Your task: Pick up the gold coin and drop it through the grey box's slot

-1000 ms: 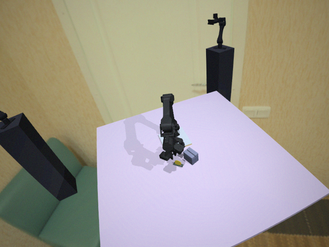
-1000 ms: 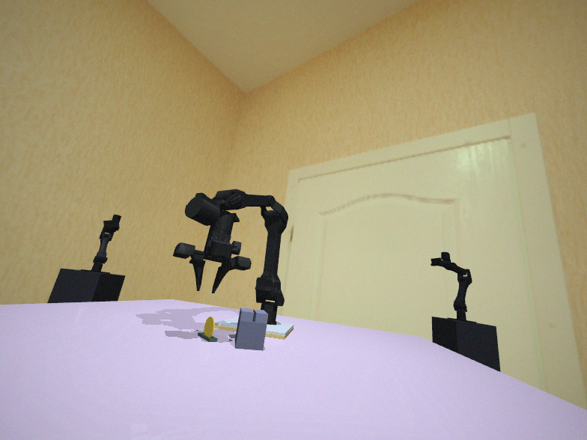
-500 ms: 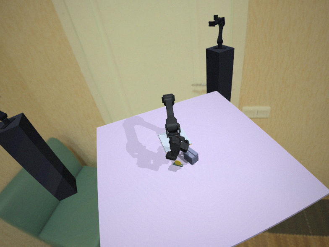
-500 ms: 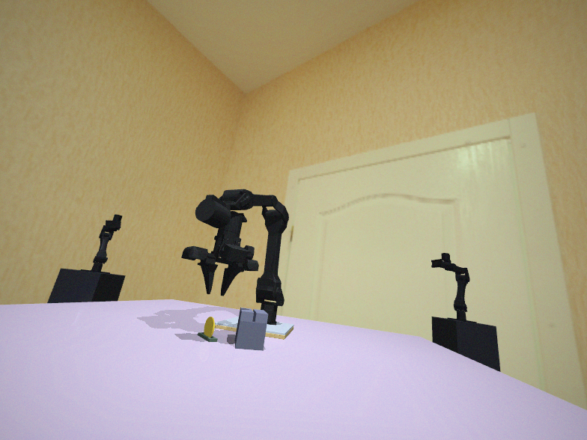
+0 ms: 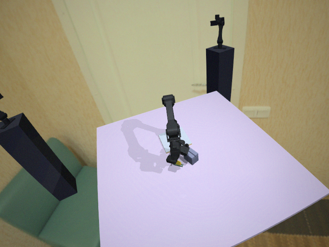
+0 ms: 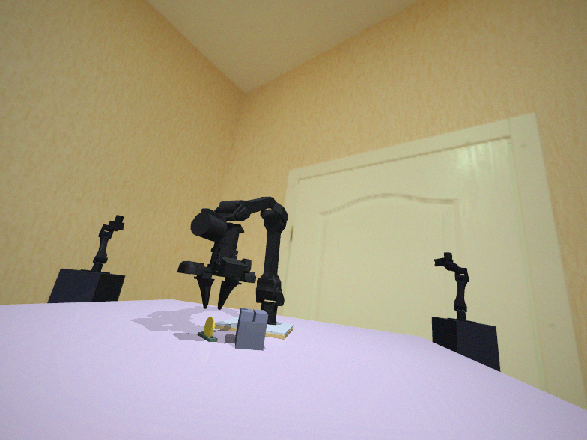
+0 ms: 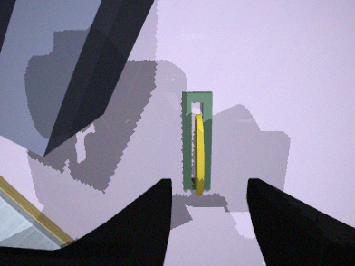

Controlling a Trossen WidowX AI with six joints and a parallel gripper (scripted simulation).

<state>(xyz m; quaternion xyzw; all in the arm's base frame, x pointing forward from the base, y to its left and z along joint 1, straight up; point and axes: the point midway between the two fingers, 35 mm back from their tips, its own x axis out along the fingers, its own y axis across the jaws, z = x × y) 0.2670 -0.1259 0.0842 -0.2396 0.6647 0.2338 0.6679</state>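
My gripper tip is 4 cm above the gold coin.
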